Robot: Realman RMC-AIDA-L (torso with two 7-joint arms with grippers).
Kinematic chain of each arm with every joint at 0, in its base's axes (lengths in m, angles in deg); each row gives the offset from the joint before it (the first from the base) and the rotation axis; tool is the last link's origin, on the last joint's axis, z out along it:
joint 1: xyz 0 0 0.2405 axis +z
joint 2: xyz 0 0 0 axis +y
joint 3: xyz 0 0 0.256 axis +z
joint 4: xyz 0 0 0 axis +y
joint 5: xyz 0 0 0.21 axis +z
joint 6: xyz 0 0 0 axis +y
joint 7: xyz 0 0 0.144 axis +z
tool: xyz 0 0 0
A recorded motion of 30 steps. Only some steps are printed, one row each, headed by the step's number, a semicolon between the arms.
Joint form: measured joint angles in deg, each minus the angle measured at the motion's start. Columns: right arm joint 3, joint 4, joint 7, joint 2, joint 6, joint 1, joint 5; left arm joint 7, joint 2, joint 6, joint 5, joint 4, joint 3, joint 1.
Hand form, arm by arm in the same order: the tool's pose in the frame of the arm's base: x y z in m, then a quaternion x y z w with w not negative. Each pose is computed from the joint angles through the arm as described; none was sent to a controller.
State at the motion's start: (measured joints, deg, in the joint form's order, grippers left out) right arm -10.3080 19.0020 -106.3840 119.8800 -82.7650 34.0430 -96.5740; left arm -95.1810 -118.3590 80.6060 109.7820 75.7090 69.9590 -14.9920
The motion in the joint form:
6: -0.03 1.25 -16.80 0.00 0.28 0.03 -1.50; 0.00 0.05 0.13 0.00 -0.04 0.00 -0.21
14: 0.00 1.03 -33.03 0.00 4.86 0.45 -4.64; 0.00 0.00 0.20 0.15 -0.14 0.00 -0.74
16: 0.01 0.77 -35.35 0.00 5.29 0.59 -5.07; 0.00 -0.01 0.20 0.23 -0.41 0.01 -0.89
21: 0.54 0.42 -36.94 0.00 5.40 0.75 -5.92; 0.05 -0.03 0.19 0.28 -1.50 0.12 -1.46
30: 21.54 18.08 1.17 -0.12 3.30 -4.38 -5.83; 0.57 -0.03 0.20 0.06 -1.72 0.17 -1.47
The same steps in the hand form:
6: 0.2148 0.2919 -0.0961 -0.44844 -0.68472 -0.15861 0.55217; -0.2175 0.3149 0.0236 -0.97375 -0.10489 -0.11086 0.16886
14: 0.2177 0.2910 -0.1083 -0.35365 -0.76744 -0.22425 0.48547; -0.2150 0.3166 0.0230 -0.97444 -0.10122 -0.11076 0.16722
16: 0.2180 0.2917 -0.1091 -0.33607 -0.77831 -0.23322 0.47633; -0.2152 0.3169 0.0222 -0.97461 -0.10205 -0.11037 0.16593
21: 0.2172 0.2930 -0.1088 -0.32059 -0.78570 -0.23915 0.47191; -0.2156 0.3179 0.0191 -0.97519 -0.10497 -0.11068 0.16045
30: 0.1794 0.2956 -0.0897 -0.60106 -0.42521 -0.04807 0.67499; -0.2156 0.3177 0.0185 -0.97551 -0.10197 -0.11178 0.15964

